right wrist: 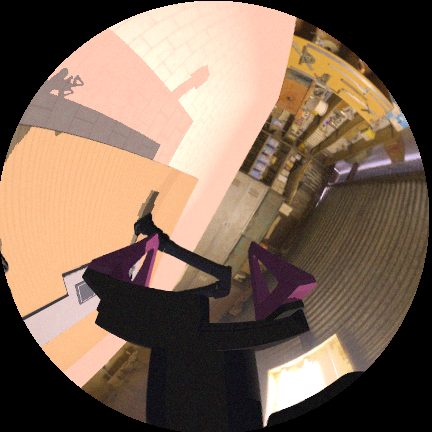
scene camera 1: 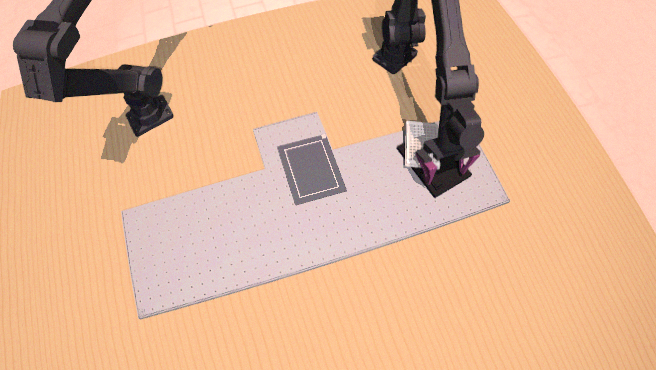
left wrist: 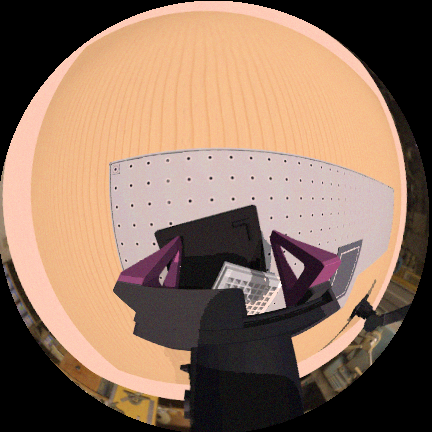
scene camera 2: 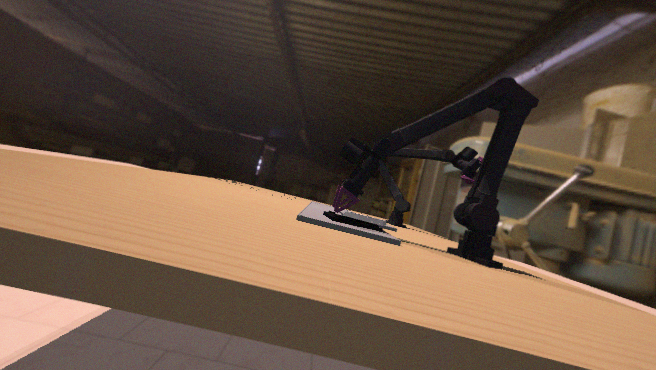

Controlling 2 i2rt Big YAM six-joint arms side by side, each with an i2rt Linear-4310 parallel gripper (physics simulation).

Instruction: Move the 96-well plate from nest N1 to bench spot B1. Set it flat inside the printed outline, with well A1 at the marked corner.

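Seen in the pictures: left gripper, fingertip midpoint: (scene camera 1: 445, 178) (left wrist: 226, 238) (scene camera 2: 334, 209); right gripper, fingertip midpoint: (right wrist: 204, 242); left arm's base at its link origin: (right wrist: 142, 223) (scene camera 1: 394, 57) (scene camera 2: 472, 259); right arm's base at its link origin: (scene camera 1: 150, 117) (left wrist: 358, 305) (scene camera 2: 394, 225).
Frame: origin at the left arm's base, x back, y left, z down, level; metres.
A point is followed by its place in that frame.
The white 96-well plate (scene camera 1: 413, 144) @[z -0.035, x -0.238, y -0.231 m] (scene camera 2: 367, 218) @[z -0.041, x -0.278, y -0.178 m] (left wrist: 259, 286) @[z -0.043, x -0.277, y -0.259 m] lies askew on the black nest N1 (scene camera 1: 445, 184) @[z -0.025, x -0.363, y -0.259 m] (left wrist: 215, 237) @[z -0.025, x -0.356, y -0.244 m], off towards its back left in scene camera 1; whether it is level I cannot tell. The left gripper (scene camera 1: 446, 177) @[z -0.041, x -0.354, y -0.255 m] (scene camera 2: 338, 210) @[z -0.041, x -0.354, y -0.255 m] (left wrist: 226, 235) @[z -0.041, x -0.354, y -0.255 m] is open, low over the nest, with the plate partly hidden behind its body and beside one finger. The right gripper (right wrist: 204, 239) @[z -0.369, x 0.454, y -0.242 m] is open and empty, raised away from the nest. Bench spot B1 (scene camera 1: 312, 167) @[z -0.015, x -0.095, y -0.445 m] (left wrist: 347, 272) @[z -0.015, x -0.088, y -0.467 m] is a dark rectangle with a white outline and a light corner mark (scene camera 1: 324, 136) @[z -0.015, x -0.054, y -0.359 m].
The perforated grey board (scene camera 1: 210, 240) @[z -0.013, x -0.058, y -0.744 m] (left wrist: 210, 175) @[z -0.013, x -0.418, y -0.275 m] bears the nest and B1 and lies on the wooden table (scene camera 1: 350, 310) @[z 0.000, x -0.396, y -0.637 m] (scene camera 2: 225, 240) @[z 0.000, x -0.698, y 0.068 m]. The right arm's base (scene camera 1: 149, 117) @[z -0.046, x 0.312, y -0.646 m] stands beyond the board at the left, the left arm's base (scene camera 1: 395, 59) @[z -0.033, x -0.023, y -0.034 m] at the back right.
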